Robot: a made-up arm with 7 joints.
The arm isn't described. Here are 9 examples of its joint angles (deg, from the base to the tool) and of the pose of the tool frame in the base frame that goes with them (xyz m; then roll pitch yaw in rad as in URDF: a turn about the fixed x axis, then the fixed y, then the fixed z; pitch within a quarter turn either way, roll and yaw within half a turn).
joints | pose
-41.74 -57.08 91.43 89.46 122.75 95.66 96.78 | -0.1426 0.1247 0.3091 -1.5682 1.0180 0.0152
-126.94 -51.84 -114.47 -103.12 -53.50 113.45 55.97 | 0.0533 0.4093 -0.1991 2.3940 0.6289 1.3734
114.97 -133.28 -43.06 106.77 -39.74 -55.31 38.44 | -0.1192 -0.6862 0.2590 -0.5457 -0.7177 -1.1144
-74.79 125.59 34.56 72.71 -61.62 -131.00 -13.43 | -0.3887 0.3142 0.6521 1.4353 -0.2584 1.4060
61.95 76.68 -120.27 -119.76 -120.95 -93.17 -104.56 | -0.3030 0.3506 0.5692 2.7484 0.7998 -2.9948
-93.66 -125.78 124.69 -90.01 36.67 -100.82 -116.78 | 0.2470 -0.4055 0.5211 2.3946 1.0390 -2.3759
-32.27 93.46 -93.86 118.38 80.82 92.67 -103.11 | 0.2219 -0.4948 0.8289 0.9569 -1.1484 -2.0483
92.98 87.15 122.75 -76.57 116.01 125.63 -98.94 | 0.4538 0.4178 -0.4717 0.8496 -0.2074 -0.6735
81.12 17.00 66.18 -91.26 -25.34 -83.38 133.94 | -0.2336 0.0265 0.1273 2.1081 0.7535 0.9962
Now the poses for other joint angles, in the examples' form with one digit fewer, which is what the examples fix.
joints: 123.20 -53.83 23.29 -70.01 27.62 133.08 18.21
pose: -0.276 0.343 -0.061 -0.894 0.734 1.688
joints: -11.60 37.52 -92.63 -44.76 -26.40 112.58 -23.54
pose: -0.381 -0.301 0.934 1.588 -1.193 2.252
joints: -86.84 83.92 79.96 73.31 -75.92 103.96 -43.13
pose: -0.048 -0.194 -0.042 0.714 0.653 -0.663
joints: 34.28 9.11 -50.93 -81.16 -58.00 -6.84 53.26
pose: -0.385 -0.054 0.245 2.502 0.360 3.074
